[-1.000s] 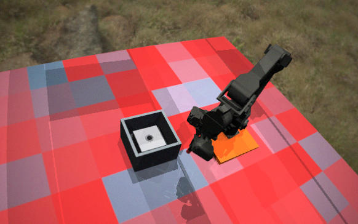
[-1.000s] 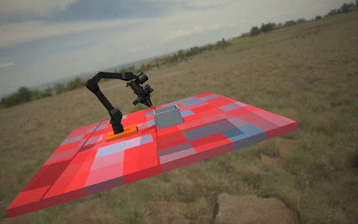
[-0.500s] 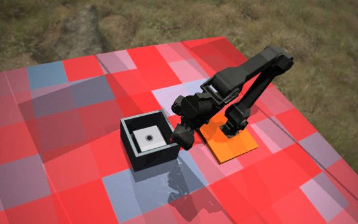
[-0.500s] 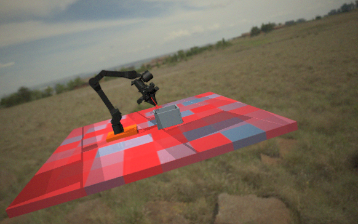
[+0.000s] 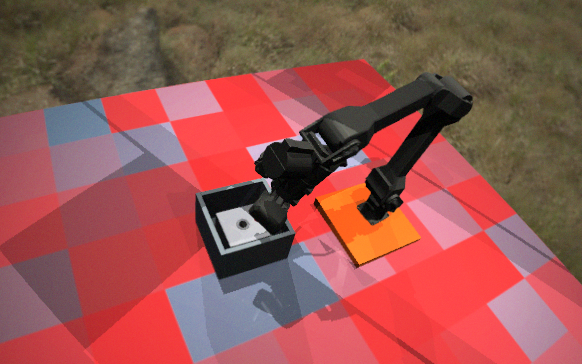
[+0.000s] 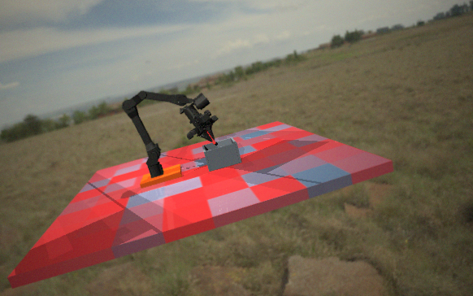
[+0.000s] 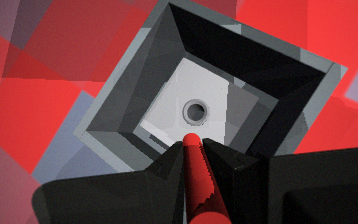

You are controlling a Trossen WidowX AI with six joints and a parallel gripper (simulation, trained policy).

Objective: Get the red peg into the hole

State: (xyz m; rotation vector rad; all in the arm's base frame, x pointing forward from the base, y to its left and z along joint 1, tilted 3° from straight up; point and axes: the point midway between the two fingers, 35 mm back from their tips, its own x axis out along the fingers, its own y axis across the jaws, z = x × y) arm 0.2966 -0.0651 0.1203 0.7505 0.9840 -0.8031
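The plate is 2 cm ahead of my gripper tip, 3 cm to the right of it and 7 cm below it. The rest, counted from my gripper tip: red peg: 1 cm behind, 1 cm to the left, 2 cm above; then dark grey box: 2 cm ahead, 3 cm to the right, 9 cm below.
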